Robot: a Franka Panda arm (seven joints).
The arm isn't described. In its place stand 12 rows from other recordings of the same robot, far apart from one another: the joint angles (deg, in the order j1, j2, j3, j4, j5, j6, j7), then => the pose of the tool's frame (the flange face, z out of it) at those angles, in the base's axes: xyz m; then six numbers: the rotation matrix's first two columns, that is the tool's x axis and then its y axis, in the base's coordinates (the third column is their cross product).
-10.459, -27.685, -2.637, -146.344, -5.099, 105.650, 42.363 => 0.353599, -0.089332, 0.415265, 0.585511, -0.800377, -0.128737, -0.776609, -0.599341, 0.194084
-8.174, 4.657, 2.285, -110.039, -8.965, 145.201, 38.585 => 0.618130, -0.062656, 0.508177, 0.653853, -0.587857, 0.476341, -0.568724, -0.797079, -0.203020
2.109, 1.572, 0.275, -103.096, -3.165, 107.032, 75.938 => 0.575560, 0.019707, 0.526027, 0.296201, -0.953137, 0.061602, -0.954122, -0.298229, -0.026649
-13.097, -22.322, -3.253, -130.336, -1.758, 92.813, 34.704 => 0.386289, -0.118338, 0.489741, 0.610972, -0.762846, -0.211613, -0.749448, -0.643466, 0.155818
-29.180, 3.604, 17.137, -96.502, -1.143, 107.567, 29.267 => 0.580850, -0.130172, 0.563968, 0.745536, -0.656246, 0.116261, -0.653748, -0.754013, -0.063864
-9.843, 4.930, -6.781, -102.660, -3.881, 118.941, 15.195 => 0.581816, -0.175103, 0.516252, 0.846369, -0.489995, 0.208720, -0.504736, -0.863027, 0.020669
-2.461, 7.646, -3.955, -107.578, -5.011, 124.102, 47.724 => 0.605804, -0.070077, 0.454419, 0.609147, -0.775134, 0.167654, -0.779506, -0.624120, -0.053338
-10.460, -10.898, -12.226, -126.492, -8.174, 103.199, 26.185 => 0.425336, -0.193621, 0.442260, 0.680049, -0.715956, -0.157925, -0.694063, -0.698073, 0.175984
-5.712, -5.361, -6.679, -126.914, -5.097, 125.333, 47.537 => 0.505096, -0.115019, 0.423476, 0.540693, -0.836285, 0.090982, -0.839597, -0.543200, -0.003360
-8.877, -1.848, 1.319, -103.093, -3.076, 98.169, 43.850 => 0.541749, -0.076784, 0.546094, 0.630743, -0.775989, -0.001878, -0.773668, -0.629040, 0.075813
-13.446, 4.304, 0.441, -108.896, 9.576, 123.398, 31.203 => 0.583400, -0.127859, 0.477272, 0.652022, -0.755335, 0.065854, -0.729009, -0.648418, -0.219317
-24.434, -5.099, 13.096, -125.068, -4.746, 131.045, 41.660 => 0.524710, -0.105309, 0.445481, 0.623274, -0.755877, 0.200447, -0.763040, -0.643948, -0.055687
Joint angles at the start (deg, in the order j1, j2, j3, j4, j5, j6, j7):
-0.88 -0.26 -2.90 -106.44 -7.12 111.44 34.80
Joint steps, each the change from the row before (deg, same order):
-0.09 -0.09 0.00 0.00 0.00 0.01 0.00
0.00 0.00 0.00 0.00 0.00 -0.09 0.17
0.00 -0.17 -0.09 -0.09 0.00 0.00 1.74
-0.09 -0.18 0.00 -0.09 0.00 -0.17 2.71
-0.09 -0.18 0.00 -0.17 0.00 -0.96 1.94
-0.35 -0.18 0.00 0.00 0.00 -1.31 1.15
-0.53 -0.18 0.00 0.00 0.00 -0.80 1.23
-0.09 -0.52 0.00 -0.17 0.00 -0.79 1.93
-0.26 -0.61 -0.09 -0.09 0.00 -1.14 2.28
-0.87 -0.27 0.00 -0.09 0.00 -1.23 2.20
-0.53 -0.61 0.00 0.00 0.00 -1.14 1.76
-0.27 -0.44 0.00 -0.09 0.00 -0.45 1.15
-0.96 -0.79 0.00 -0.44 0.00 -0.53 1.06
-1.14 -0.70 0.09 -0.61 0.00 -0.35 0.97
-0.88 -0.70 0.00 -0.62 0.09 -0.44 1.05
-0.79 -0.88 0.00 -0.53 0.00 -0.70 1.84
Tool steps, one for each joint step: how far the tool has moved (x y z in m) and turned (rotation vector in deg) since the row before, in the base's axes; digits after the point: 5 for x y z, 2 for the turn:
-0.00036 -0.00089 0.00091 0.00 -0.10 -0.09
-0.00016 -0.00001 -0.00015 0.02 0.07 -0.18
-0.00084 -0.00087 0.00092 0.15 -0.29 -1.81
-0.00117 -0.00089 0.00073 0.24 -0.25 -2.79
-0.00272 -0.00098 -0.00128 0.19 0.71 -2.12
-0.00324 -0.00358 -0.00038 0.12 0.98 -1.64
-0.00256 -0.00523 0.00047 0.09 0.47 -1.84
-0.00365 -0.00085 0.00236 0.10 0.20 -2.10
-0.00473 -0.00337 0.00333 0.11 0.34 -2.75
-0.00441 -0.00830 -0.00008 0.10 0.78 -3.20
-0.00493 -0.00491 0.00407 0.04 0.31 -2.41
-0.00295 -0.00241 0.00273 0.01 -0.04 -1.46
-0.00609 -0.00858 0.00294 0.03 0.05 -2.07
-0.00606 -0.00918 0.00090 0.03 0.14 -2.05
-0.00609 -0.00732 0.00061 0.14 0.22 -1.99
-0.00702 -0.00639 0.00259 0.02 0.14 -2.69

